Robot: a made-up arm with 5 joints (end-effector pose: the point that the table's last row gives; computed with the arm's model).
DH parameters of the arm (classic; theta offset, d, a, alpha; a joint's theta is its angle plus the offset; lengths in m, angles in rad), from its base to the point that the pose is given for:
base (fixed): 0 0 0.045 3.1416
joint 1: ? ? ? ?
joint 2: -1.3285 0 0.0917 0
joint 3: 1.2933 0 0.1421 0
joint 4: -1.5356 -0.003 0 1.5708
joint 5: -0.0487 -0.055 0 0
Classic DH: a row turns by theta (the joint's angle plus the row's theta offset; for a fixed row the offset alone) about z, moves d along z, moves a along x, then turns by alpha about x.
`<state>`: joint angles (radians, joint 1 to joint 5).
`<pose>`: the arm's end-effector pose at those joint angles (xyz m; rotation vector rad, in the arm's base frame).
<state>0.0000 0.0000 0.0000 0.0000 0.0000</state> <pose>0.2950 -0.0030 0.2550 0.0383 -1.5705 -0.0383</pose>
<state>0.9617 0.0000 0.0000 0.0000 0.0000</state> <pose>0.1856 -0.2068 0.2550 -0.7171 -1.4602 -0.7873</pose>
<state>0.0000 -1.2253 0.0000 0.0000 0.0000</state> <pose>0.0617 -0.0030 0.3989 0.0681 -2.7953 -0.0119</pose>
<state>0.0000 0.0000 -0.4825 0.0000 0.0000</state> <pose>0.2702 -0.0030 0.3459 0.0500 -2.0528 -0.0303</pose>
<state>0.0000 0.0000 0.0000 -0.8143 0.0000</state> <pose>0.2778 -0.0030 0.2950 0.0581 -2.3845 -0.0231</pose>
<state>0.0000 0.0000 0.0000 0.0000 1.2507</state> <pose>0.2950 -0.0030 0.2550 -0.9334 -1.3614 0.9334</pose>
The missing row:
joint 1: 0 -0.161 0.031 1.5708
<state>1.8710 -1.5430 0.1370 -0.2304 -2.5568</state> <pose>0.0547 0.0416 0.3813 1.1130 -2.8932 0.0799</pose>
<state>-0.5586 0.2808 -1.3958 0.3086 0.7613</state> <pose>0.1932 0.0891 0.4099 -0.1894 -2.4555 0.5877</pose>
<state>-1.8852 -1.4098 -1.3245 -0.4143 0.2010</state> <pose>0.1223 -0.2280 0.2483 -1.3762 1.1694 1.5485</pose>
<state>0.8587 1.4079 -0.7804 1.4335 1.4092</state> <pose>0.1828 -0.1643 0.0259 0.4436 0.2204 0.4916</pose>
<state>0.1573 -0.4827 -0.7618 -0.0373 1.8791</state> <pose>0.1093 -0.0132 0.4389 -2.4568 -1.5989 0.3166</pose>
